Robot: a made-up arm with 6 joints. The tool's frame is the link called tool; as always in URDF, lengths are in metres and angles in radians.
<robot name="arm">
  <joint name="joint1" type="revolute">
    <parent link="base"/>
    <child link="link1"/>
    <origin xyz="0 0 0.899" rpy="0 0 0"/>
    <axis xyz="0 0 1"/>
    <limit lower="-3.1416" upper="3.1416" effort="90" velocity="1.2"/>
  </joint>
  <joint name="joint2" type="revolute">
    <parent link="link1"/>
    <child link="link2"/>
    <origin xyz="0.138 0 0" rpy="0 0 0"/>
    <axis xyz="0 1 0"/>
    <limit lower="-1.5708" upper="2.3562" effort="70" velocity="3"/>
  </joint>
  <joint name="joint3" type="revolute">
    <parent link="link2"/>
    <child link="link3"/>
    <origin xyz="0 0 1.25" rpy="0 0 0"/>
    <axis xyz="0 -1 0"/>
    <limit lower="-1.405" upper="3.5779" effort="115" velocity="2.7"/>
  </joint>
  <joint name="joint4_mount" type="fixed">
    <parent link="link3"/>
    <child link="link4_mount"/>
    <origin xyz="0 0 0.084" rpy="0 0 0"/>
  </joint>
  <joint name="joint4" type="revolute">
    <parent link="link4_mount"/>
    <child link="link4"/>
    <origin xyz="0 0 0.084" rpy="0 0 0"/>
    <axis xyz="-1 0 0"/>
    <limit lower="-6.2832" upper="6.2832" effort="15" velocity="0.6"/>
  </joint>
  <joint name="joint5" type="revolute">
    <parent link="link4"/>
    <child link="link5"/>
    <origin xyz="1.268 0 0" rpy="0 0 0"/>
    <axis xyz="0 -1 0"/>
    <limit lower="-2.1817" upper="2.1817" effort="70" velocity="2.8"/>
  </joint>
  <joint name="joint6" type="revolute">
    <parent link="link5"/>
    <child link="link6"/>
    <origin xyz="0.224 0 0" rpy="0 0 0"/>
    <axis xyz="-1 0 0"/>
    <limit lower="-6.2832" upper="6.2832" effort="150" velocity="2.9"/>
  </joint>
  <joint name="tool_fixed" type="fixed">
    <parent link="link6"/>
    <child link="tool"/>
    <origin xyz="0 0 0" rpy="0 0 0"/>
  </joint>
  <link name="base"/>
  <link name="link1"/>
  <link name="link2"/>
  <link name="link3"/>
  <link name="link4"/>
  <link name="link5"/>
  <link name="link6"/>
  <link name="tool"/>
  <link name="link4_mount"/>
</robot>
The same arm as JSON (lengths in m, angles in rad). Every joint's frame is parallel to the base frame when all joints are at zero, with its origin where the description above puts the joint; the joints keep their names.
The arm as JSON. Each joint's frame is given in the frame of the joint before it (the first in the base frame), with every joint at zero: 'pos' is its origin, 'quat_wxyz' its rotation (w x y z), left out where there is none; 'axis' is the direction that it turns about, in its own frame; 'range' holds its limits. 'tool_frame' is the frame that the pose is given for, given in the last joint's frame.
{
  "length_unit": "m",
  "angle_unit": "rad",
  "joints": [
    {
      "joint": "joint1",
      "pos": [
        0.0,
        0.0,
        0.899
      ],
      "axis": "+z",
      "range": [
        -3.1416,
        3.1416
      ]
    },
    {
      "joint": "joint2",
      "pos": [
        0.138,
        0.0,
        0.0
      ],
      "axis": "+y",
      "range": [
        -1.5708,
        2.3562
      ]
    },
    {
      "joint": "joint3",
      "pos": [
        0.0,
        0.0,
        1.25
      ],
      "axis": "-y",
      "range": [
        -1.405,
        3.5779
      ]
    },
    {
      "joint": "joint4",
      "pos": [
        0.0,
        0.0,
        0.168
      ],
      "axis": "-x",
      "range": [
        -6.2832,
        6.2832
      ]
    },
    {
      "joint": "joint5",
      "pos": [
        1.268,
        0.0,
        0.0
      ],
      "axis": "-y",
      "range": [
        -2.1817,
        2.1817
      ]
    },
    {
      "joint": "joint6",
      "pos": [
        0.224,
        0.0,
        0.0
      ],
      "axis": "-x",
      "range": [
        -6.2832,
        6.2832
      ]
    }
  ],
  "tool_frame": {
    "pos": [
      0.0,
      0.0,
      0.0
    ]
  }
}

